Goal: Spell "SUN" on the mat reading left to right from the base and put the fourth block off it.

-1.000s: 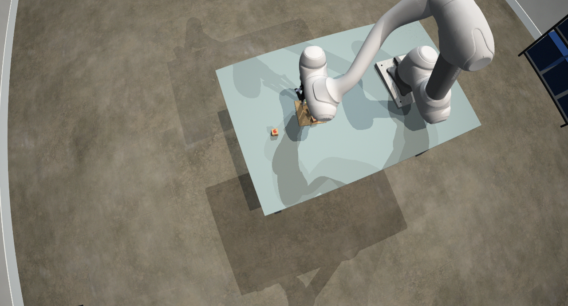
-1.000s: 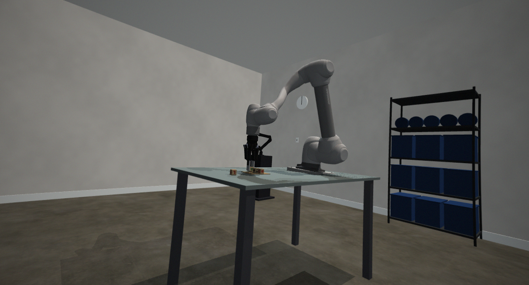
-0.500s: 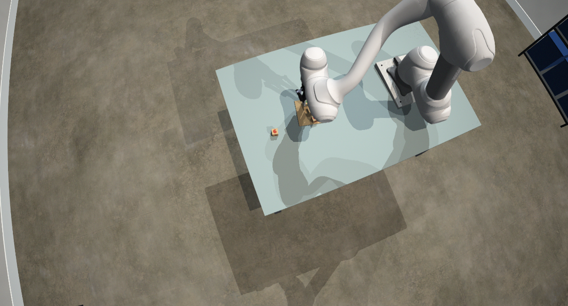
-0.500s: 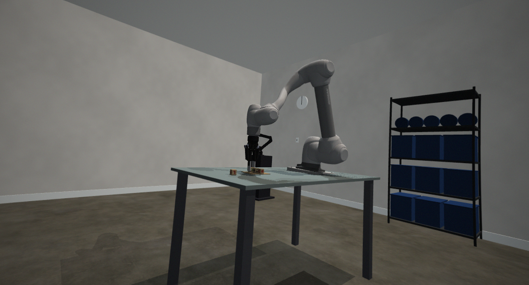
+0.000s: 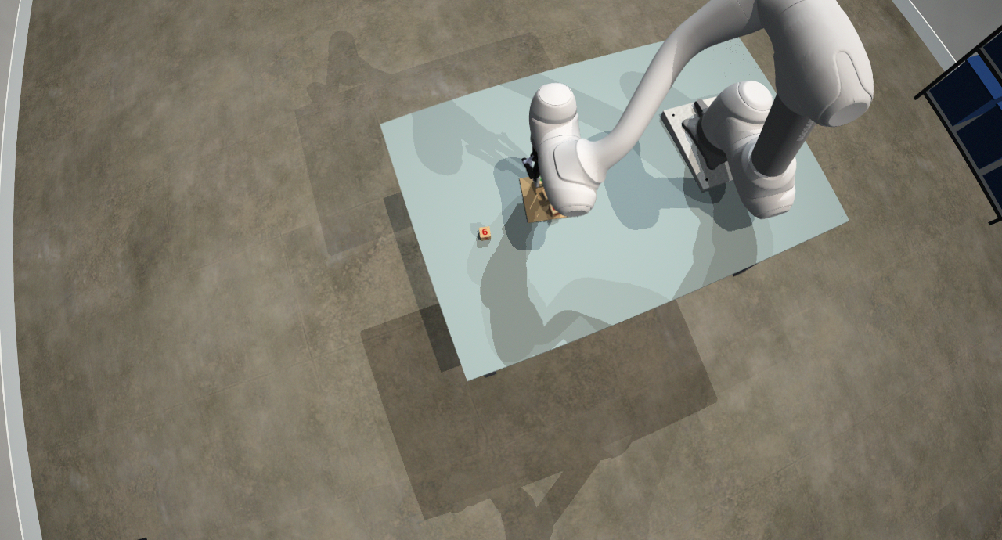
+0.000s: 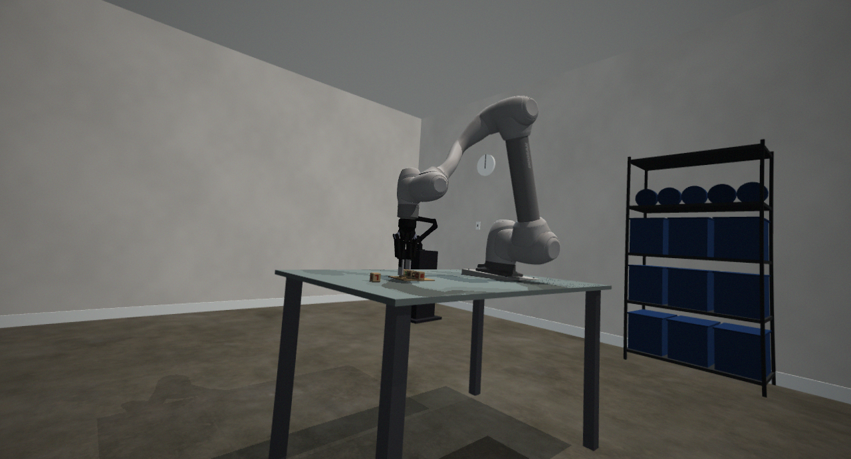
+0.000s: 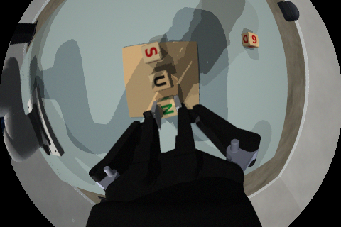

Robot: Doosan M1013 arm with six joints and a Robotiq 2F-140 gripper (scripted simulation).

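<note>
Now: hand 20 mm above the N block. Also, from my hand: S block: 10 mm ahead, 100 mm to the left, 20 mm below; mat: 50 mm to the left, 40 mm below; 6 block: 220 mm ahead, 70 mm to the left, 30 mm below.
</note>
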